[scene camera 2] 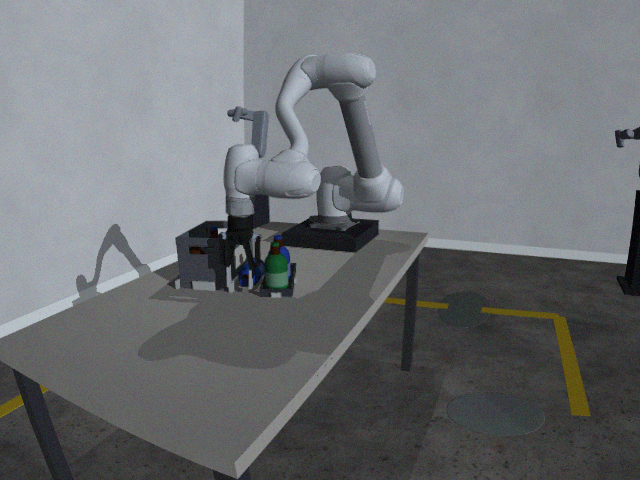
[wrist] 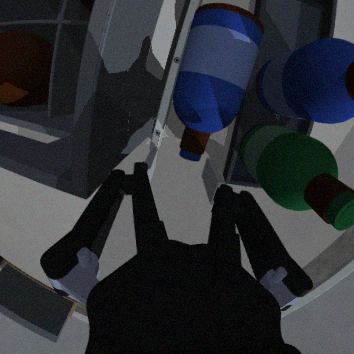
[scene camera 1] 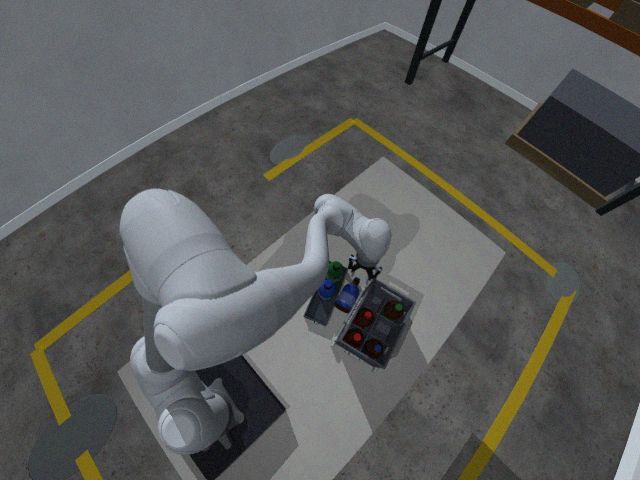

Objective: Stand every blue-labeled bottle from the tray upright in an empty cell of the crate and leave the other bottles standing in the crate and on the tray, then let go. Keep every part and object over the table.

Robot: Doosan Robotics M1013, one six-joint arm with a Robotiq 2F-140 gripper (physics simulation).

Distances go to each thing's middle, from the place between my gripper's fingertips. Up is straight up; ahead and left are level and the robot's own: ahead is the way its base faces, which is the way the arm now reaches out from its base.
My hand is 90 mm past the blue-labeled bottle (wrist: 220, 50), 30 mm to the left of it and 10 mm below it. Also, from my hand: green bottle (scene camera 2: 276, 266) 80 mm behind, 90 mm to the left, 60 mm above.
